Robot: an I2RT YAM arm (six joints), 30 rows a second.
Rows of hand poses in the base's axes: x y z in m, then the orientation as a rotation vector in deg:
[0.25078 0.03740 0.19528 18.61 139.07 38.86]
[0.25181 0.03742 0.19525 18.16 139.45 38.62]
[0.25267 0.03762 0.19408 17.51 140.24 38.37]
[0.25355 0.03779 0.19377 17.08 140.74 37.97]
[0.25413 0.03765 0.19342 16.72 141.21 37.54]
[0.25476 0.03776 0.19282 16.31 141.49 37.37]
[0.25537 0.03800 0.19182 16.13 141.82 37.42]
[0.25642 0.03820 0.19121 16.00 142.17 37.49]
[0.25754 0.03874 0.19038 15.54 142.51 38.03]
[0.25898 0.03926 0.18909 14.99 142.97 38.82]
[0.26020 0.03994 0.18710 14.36 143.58 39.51]
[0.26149 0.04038 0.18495 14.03 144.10 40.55]
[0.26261 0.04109 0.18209 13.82 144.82 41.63]
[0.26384 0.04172 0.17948 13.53 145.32 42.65]
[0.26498 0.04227 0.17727 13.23 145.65 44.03]
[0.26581 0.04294 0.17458 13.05 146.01 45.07]
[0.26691 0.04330 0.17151 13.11 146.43 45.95]
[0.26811 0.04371 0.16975 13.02 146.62 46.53]
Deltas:
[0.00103 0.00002 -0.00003 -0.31 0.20 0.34]
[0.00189 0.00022 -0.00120 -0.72 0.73 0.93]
[0.00277 0.00039 -0.00151 -1.15 1.04 1.24]
[0.00335 0.00025 -0.00186 -1.58 1.33 1.50]
[0.00398 0.00036 -0.00246 -1.82 1.47 1.80]
[0.00459 0.00060 -0.00346 -1.85 1.73 2.03]
[0.00564 0.00080 -0.00407 -1.86 2.03 2.23]
[0.00676 0.00134 -0.00490 -1.62 2.28 2.78]
[0.00820 0.00186 -0.00619 -1.23 2.64 3.48]
[0.00942 0.00254 -0.00818 -0.94 3.12 4.25]
[0.01071 0.00298 -0.01033 -0.33 3.64 4.90]
[0.01183 0.00369 -0.01319 0.31 4.39 5.52]
[0.01306 0.00432 -0.01580 0.91 4.90 6.12]
[0.01420 0.00487 -0.01801 1.77 5.31 6.78]
[0.01503 0.00554 -0.02070 2.42 5.74 7.28]
[0.01613 0.00590 -0.02377 3.00 6.27 7.59]
[0.01733 0.00631 -0.02553 3.36 6.50 7.85]

